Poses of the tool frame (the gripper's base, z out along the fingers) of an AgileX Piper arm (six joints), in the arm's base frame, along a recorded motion.
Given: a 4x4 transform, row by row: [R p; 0 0 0 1], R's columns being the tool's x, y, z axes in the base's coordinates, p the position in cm. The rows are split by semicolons.
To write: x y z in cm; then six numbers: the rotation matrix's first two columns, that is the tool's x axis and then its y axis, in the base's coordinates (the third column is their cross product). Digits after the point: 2 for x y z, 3 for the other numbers.
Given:
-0.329, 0.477, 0.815, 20.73; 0.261, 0.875, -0.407, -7.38; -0.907, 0.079, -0.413, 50.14; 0, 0, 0, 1
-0.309, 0.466, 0.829, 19.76; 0.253, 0.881, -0.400, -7.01; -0.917, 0.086, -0.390, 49.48; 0, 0, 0, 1
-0.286, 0.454, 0.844, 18.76; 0.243, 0.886, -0.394, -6.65; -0.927, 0.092, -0.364, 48.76; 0, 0, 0, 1
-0.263, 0.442, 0.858, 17.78; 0.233, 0.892, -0.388, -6.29; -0.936, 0.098, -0.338, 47.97; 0, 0, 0, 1
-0.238, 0.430, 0.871, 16.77; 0.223, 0.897, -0.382, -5.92; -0.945, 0.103, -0.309, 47.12; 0, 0, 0, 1
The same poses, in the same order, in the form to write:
20.73, -7.38, 50.14, -0.329, 0.261, -0.907, 0.477, 0.875, 0.079
19.76, -7.01, 49.48, -0.309, 0.253, -0.917, 0.466, 0.881, 0.086
18.76, -6.65, 48.76, -0.286, 0.243, -0.927, 0.454, 0.886, 0.092
17.78, -6.29, 47.97, -0.263, 0.233, -0.936, 0.442, 0.892, 0.098
16.77, -5.92, 47.12, -0.238, 0.223, -0.945, 0.430, 0.897, 0.103

